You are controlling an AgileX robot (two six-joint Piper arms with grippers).
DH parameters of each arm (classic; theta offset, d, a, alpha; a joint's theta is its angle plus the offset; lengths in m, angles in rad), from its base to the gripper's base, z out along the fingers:
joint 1: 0 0.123 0 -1.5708
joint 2: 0.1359 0 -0.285 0
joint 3: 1.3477 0 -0.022 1.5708
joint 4: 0 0.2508 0 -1.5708
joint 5: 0 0 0.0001 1.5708
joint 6: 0 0.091 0 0
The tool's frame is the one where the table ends.
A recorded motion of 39 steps. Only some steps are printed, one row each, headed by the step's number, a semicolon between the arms.
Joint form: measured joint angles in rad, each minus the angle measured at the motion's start. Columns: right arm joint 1, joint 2, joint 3, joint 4, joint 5, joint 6; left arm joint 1, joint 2, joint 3, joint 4, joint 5, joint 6.
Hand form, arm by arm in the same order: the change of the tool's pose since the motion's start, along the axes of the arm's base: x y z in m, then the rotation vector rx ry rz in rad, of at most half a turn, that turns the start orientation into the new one. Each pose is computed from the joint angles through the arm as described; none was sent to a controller.
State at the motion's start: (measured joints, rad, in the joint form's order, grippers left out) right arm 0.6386 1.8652 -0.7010 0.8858 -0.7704 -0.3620; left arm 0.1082 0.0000 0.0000 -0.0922 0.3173 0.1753
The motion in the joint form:
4: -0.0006 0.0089 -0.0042 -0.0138 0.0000 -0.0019; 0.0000 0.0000 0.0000 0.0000 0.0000 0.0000
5: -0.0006 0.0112 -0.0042 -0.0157 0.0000 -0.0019; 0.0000 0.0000 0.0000 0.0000 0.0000 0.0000
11: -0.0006 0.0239 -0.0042 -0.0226 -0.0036 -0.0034; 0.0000 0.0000 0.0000 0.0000 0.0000 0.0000
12: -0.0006 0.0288 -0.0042 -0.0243 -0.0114 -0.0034; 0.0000 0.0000 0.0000 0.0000 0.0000 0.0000
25: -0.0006 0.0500 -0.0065 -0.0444 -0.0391 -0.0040; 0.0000 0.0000 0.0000 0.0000 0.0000 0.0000
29: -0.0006 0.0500 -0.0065 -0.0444 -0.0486 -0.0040; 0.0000 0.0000 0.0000 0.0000 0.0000 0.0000
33: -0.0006 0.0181 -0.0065 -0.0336 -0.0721 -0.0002; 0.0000 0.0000 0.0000 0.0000 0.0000 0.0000
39: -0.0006 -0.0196 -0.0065 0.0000 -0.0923 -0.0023; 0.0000 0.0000 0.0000 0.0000 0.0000 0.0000
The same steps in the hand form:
4: 0.0011 0.0013 -0.0017 -0.0098 -0.0001 0.0124; 0.0000 0.0000 0.0000 0.0000 0.0000 0.0000
5: 0.0012 0.0014 -0.0024 -0.0118 0.0012 0.0141; 0.0000 0.0000 0.0000 0.0000 0.0000 0.0000
11: 0.0014 0.0017 -0.0061 -0.0238 0.0062 0.0196; 0.0000 0.0000 0.0000 0.0000 0.0000 0.0000
12: 0.0017 0.0016 -0.0071 -0.0286 0.0025 0.0183; 0.0000 0.0000 0.0000 0.0000 0.0000 0.0000
25: 0.0034 0.0022 -0.0110 -0.0519 -0.0133 0.0271; 0.0000 0.0000 0.0000 0.0000 0.0000 0.0000
29: 0.0037 0.0019 -0.0103 -0.0534 -0.0221 0.0238; 0.0000 0.0000 0.0000 0.0000 0.0000 0.0000
33: 0.0043 0.0004 0.0018 -0.0311 -0.0664 0.0033; 0.0000 0.0000 0.0000 0.0000 0.0000 0.0000
39: 0.0039 -0.0029 0.0148 -0.0020 -0.1051 -0.0344; 0.0000 0.0000 0.0000 0.0000 0.0000 0.0000

